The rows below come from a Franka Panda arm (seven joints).
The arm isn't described. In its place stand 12 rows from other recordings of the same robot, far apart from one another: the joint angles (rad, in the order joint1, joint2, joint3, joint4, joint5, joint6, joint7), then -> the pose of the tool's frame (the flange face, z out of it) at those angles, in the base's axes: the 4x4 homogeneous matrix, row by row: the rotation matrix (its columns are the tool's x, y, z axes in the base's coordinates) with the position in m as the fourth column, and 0 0 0 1 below.
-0.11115 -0.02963 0.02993 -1.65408 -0.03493 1.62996 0.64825 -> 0.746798 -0.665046 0.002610 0.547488; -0.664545 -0.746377 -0.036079 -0.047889; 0.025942 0.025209 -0.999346 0.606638; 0 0 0 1
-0.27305 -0.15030 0.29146 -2.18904 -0.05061 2.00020 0.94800 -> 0.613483 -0.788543 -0.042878 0.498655; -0.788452 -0.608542 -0.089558 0.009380; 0.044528 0.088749 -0.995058 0.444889; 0 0 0 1
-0.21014 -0.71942 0.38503 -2.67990 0.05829 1.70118 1.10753 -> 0.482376 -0.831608 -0.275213 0.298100; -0.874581 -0.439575 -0.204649 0.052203; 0.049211 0.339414 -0.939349 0.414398; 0 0 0 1
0.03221 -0.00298 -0.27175 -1.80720 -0.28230 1.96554 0.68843 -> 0.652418 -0.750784 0.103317 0.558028; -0.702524 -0.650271 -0.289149 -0.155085; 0.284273 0.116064 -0.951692 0.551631; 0 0 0 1
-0.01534 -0.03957 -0.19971 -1.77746 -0.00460 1.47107 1.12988 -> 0.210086 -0.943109 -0.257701 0.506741; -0.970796 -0.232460 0.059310 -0.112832; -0.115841 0.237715 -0.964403 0.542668; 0 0 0 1
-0.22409 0.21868 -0.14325 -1.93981 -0.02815 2.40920 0.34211 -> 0.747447 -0.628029 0.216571 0.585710; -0.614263 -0.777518 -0.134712 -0.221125; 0.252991 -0.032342 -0.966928 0.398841; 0 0 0 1
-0.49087 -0.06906 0.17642 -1.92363 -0.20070 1.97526 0.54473 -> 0.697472 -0.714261 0.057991 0.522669; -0.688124 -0.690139 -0.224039 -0.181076; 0.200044 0.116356 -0.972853 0.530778; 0 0 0 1
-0.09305 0.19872 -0.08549 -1.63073 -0.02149 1.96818 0.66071 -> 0.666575 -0.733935 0.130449 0.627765; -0.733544 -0.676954 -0.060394 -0.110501; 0.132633 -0.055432 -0.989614 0.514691; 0 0 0 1
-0.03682 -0.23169 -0.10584 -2.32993 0.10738 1.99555 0.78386 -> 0.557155 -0.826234 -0.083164 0.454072; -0.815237 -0.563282 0.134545 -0.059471; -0.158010 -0.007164 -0.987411 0.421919; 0 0 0 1
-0.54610 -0.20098 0.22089 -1.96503 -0.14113 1.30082 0.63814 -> 0.489930 -0.726814 -0.481362 0.415780; -0.834937 -0.550005 -0.019340 -0.151867; -0.250695 0.411383 -0.876308 0.531001; 0 0 0 1
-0.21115 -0.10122 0.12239 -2.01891 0.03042 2.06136 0.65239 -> 0.721998 -0.676891 0.143307 0.540050; -0.684143 -0.729345 0.001836 -0.044602; 0.103277 -0.099368 -0.989677 0.509037; 0 0 0 1
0.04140 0.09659 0.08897 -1.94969 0.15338 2.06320 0.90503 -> 0.662697 -0.748881 0.003299 0.575964; -0.741313 -0.655362 0.144761 0.082534; -0.106247 -0.098378 -0.989461 0.432476; 0 0 0 1
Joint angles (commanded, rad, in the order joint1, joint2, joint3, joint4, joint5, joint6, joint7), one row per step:
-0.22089 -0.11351 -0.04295 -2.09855 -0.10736 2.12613 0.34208
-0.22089 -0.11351 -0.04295 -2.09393 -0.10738 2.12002 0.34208
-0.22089 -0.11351 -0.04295 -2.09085 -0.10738 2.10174 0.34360
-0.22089 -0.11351 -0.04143 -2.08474 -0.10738 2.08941 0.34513
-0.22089 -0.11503 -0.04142 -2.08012 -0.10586 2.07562 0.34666
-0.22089 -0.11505 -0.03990 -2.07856 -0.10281 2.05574 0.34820
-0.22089 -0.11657 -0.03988 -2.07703 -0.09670 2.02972 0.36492
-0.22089 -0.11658 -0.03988 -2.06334 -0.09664 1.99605 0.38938
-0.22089 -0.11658 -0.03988 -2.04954 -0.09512 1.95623 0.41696
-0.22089 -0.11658 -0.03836 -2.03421 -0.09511 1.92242 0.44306
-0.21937 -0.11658 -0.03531 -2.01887 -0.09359 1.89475 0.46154
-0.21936 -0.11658 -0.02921 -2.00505 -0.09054 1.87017 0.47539
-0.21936 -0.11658 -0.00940 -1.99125 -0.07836 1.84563 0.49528
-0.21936 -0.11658 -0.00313 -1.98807 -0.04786 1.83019 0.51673
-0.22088 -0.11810 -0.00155 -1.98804 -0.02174 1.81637 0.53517
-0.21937 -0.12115 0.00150 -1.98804 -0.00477 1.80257 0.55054
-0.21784 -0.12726 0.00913 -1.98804 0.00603 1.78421 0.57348
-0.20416 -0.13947 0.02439 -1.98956 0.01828 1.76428 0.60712
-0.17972 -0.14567 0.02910 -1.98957 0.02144 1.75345 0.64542
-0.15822 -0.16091 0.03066 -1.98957 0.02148 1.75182 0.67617
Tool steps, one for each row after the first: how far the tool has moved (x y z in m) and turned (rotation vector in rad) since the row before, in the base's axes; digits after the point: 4 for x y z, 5 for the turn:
0.0002 -0.0001 0.0016 0.00011 0.00148 -0.00058
-0.0012 0.0001 -0.0003 0.00335 0.01460 -0.00323
0.0000 0.0007 0.0017 0.00108 0.00594 -0.00119
-0.0008 0.0001 0.0017 0.00296 0.00692 -0.00340
-0.0014 0.0011 -0.0012 0.00661 0.01693 -0.00301
-0.0025 0.0007 -0.0010 0.01141 0.01916 -0.02120
-0.0012 -0.0001 0.0034 0.00490 0.01712 -0.02728
-0.0019 0.0001 0.0030 0.00711 0.02248 -0.03145
-0.0009 0.0007 0.0043 0.00329 0.01582 -0.02743
0.0001 0.0023 0.0049 0.00291 0.01024 -0.01678
0.0003 0.0033 0.0045 0.00362 0.00886 -0.01081
0.0022 0.0112 0.0045 0.01012 0.00686 -0.00582
0.0001 0.0058 0.0001 0.02911 0.00455 -0.02517
-0.0013 0.0025 -0.0004 0.02574 0.00612 -0.02653
-0.0012 0.0042 0.0004 0.01684 0.00704 -0.01596
-0.0019 0.0063 0.0017 0.01017 0.01033 -0.01690
-0.0015 0.0168 0.0039 0.00859 0.00808 -0.00798
0.0001 0.0154 0.0023 -0.00022 0.00537 -0.00974
-0.0015 0.0121 0.0075 -0.00500 -0.01251 -0.00758

